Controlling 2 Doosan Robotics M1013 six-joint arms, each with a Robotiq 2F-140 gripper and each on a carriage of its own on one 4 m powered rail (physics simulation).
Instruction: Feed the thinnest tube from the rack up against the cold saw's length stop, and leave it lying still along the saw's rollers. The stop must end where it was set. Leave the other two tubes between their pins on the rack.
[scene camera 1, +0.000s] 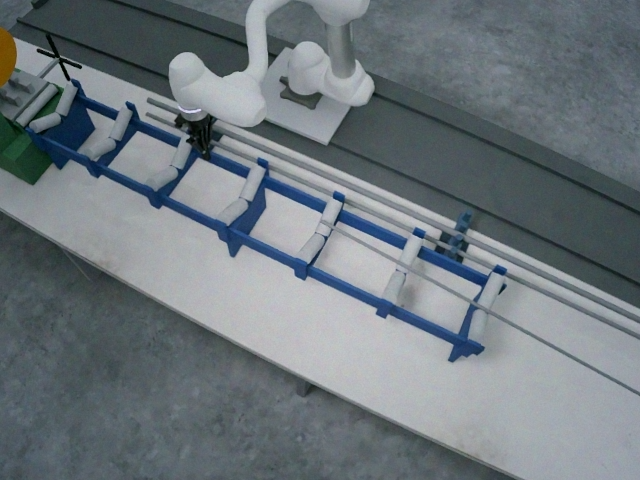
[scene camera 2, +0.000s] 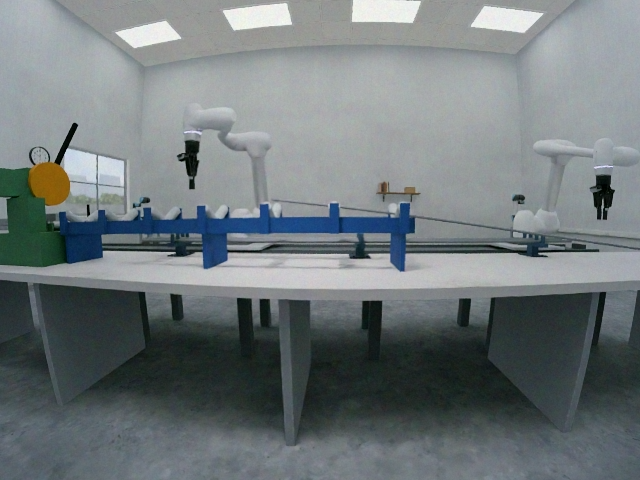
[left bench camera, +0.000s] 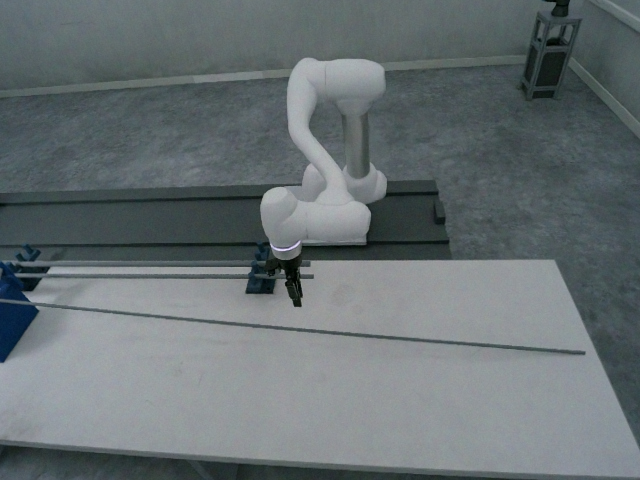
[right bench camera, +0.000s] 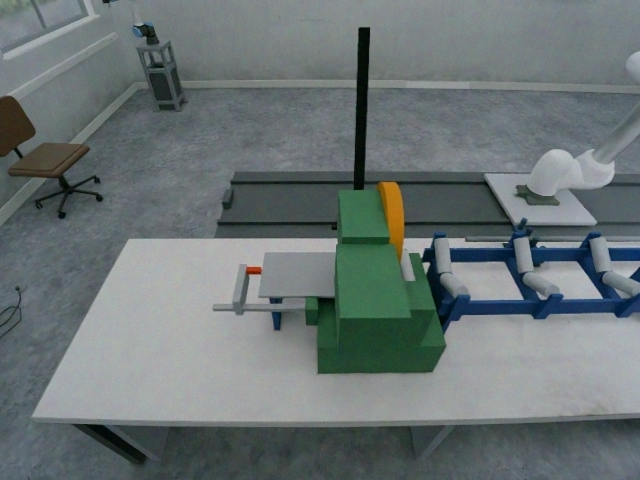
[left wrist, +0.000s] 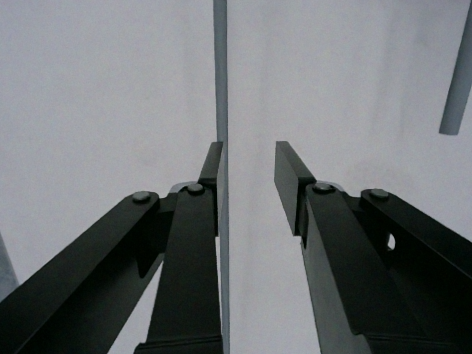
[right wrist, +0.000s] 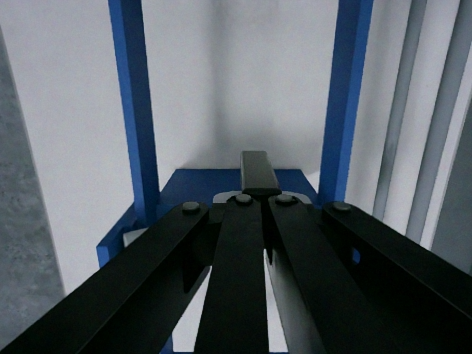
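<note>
The thinnest tube lies askew, one end over the roller frame, and slopes down beyond it to the right; whether its low end touches the bench I cannot tell. My left gripper is open above it, the tube showing beside the left-hand finger in the left wrist view. My right gripper is shut and empty above the frame. The other two tubes lie on the rack. The length stop has a red tip.
The green cold saw stands at the frame's end, with its orange guard and an upright black lever. A grey outfeed table lies between saw and stop. The rail runs behind the bench.
</note>
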